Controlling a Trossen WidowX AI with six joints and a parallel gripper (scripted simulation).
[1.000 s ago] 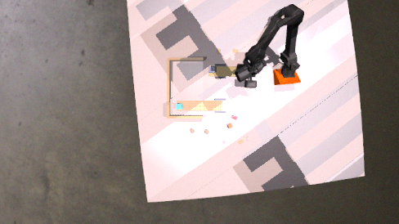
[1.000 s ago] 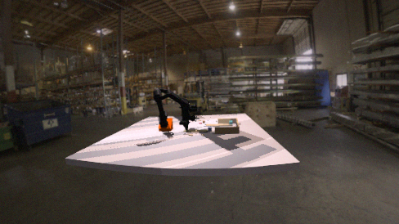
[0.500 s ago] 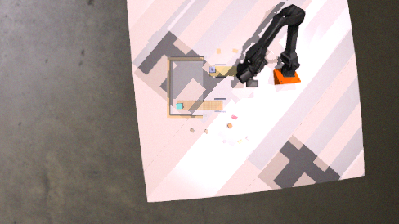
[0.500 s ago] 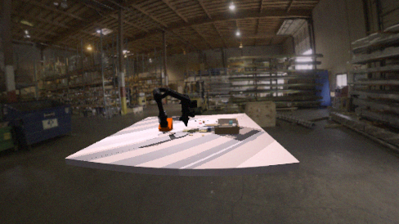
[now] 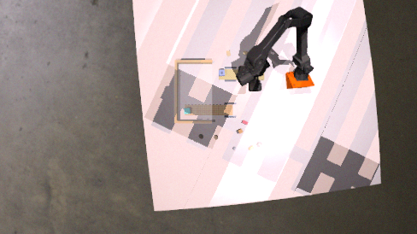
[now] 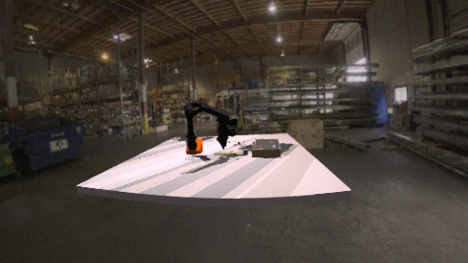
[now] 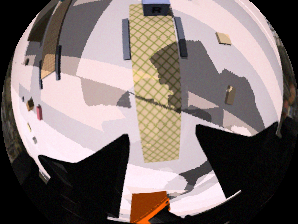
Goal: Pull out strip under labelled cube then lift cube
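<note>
My gripper tip is 50 mm short of the checkered strip and 40 mm above it.
</note>
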